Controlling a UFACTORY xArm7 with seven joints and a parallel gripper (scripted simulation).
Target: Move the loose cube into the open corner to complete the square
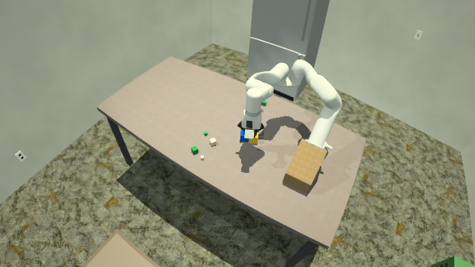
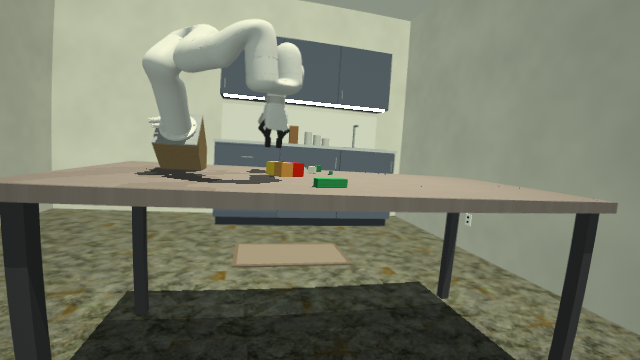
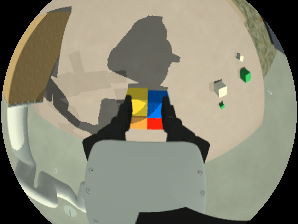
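My hand is 70 mm to the left of the yellow cube and 100 mm above it. Also, from my hand: red cube 70 mm ahead, 100 mm to the right, 100 mm below; blue cube 50 mm ahead, 50 mm to the right, 100 mm below; orange cube 20 mm ahead, 120 mm to the right, 100 mm below.
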